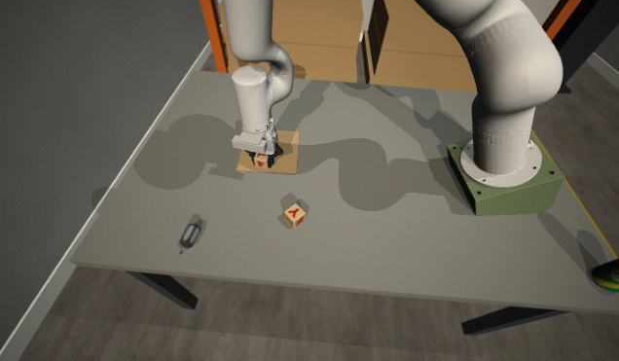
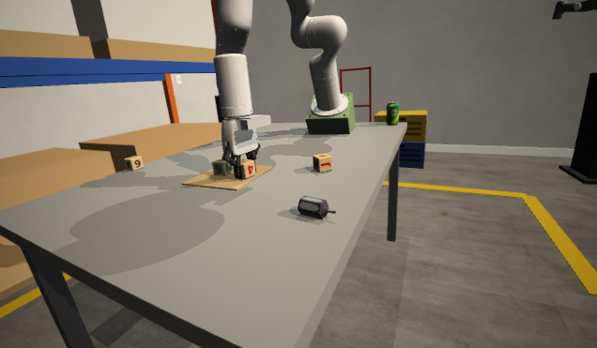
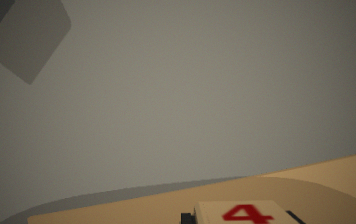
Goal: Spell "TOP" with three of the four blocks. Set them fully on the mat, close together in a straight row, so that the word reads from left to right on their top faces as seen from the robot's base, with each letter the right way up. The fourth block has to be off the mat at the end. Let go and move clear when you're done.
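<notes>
Now: the P block 2 cm behind my hand and 10 cm to the right of it. From my hand the other things lie so: dark motor: 17 cm ahead, 28 cm to the left, 1 cm below; tan mat: 1 cm behind, 7 cm to the right, 3 cm below; green can: 93 cm behind, 36 cm to the left, 3 cm above.
</notes>
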